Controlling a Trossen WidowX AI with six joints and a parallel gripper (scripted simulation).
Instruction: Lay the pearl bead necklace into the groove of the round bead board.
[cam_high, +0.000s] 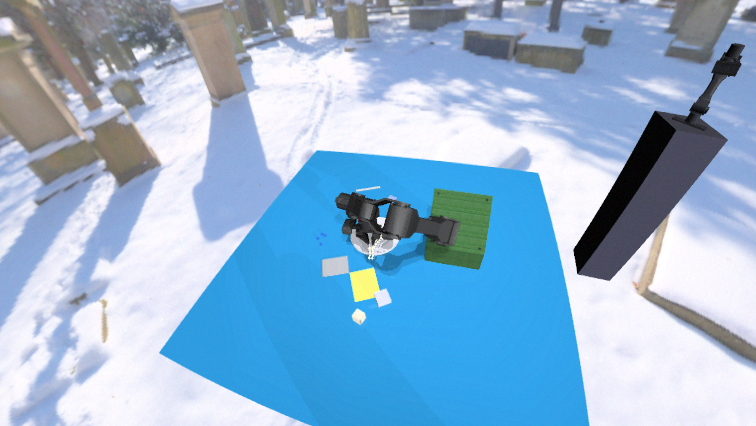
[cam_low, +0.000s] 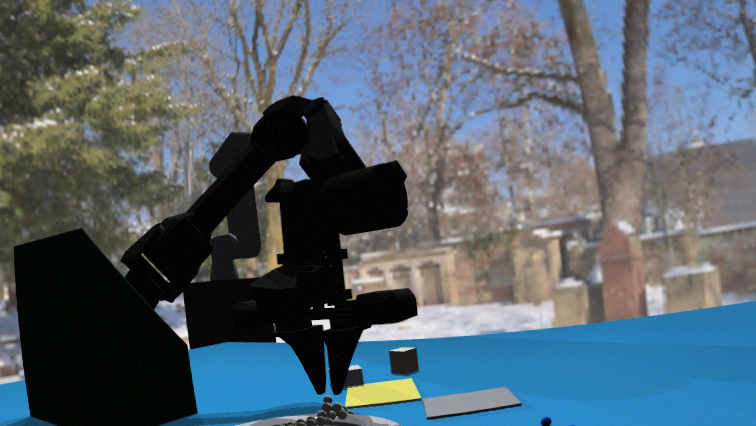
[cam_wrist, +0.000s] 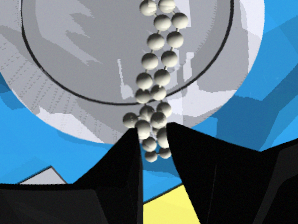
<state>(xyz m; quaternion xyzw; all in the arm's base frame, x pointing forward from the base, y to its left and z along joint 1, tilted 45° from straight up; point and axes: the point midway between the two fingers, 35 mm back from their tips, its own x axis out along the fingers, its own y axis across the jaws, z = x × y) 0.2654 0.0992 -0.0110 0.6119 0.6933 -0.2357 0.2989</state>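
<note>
My gripper tip is 80 mm to the left of the round white bead board, 30 mm above it and 10 mm short of it. Also, from my gripper tip: yellow tile 150 mm to the left, 40 mm below, 30 mm behind; then red object 190 mm to the right, 120 mm ahead, 30 mm below; then grey tile 110 mm to the left, 100 mm ahead, 40 mm below.
</note>
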